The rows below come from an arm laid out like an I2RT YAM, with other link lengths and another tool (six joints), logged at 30 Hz.
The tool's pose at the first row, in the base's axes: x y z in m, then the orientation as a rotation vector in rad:
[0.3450, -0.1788, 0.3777, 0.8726, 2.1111, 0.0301]
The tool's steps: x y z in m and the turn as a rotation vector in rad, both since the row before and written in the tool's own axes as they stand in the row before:
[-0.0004, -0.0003, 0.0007, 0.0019, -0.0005, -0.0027]
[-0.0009, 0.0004, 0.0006, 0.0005, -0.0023, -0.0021]
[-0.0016, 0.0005, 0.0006, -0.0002, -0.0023, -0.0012]
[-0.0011, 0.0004, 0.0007, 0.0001, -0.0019, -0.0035]
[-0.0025, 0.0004, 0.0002, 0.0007, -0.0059, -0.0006]
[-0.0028, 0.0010, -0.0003, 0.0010, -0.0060, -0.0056]
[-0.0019, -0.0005, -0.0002, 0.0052, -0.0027, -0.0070]
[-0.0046, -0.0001, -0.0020, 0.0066, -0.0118, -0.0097]
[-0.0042, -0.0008, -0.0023, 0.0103, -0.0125, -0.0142]
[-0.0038, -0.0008, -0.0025, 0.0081, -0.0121, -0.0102]
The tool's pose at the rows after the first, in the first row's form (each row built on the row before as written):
[0.3455, -0.1795, 0.3774, 0.8708, 2.1121, 0.0265]
[0.3465, -0.1799, 0.3778, 0.8685, 2.1110, 0.0239]
[0.3479, -0.1806, 0.3787, 0.8668, 2.1093, 0.0225]
[0.3491, -0.1811, 0.3791, 0.8629, 2.1090, 0.0197]
[0.3505, -0.1823, 0.3808, 0.8618, 2.1039, 0.0161]
[0.3520, -0.1831, 0.3833, 0.8556, 2.1009, 0.0095]
[0.3523, -0.1845, 0.3846, 0.8509, 2.1022, -0.0008]
[0.3527, -0.1866, 0.3891, 0.8427, 2.0963, -0.0179]
[0.3523, -0.1889, 0.3934, 0.8318, 2.0921, -0.0415]
[0.3516, -0.1908, 0.3976, 0.8238, 2.0862, -0.0604]

